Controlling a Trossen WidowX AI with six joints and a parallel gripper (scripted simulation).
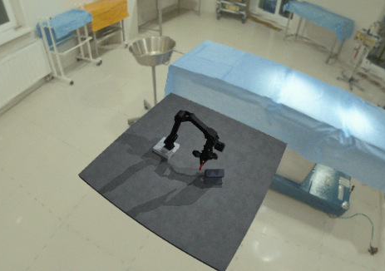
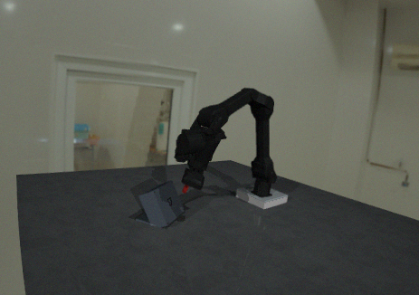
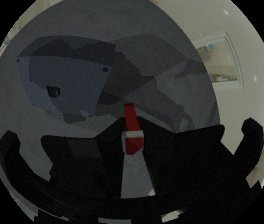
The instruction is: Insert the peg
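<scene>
Right now my gripper tip is 100 mm short of the dark panel, 30 mm to the right of it and 50 mm above it. Round my gripper tip: thin red peg 10 mm to the left, 10 mm above.
</scene>
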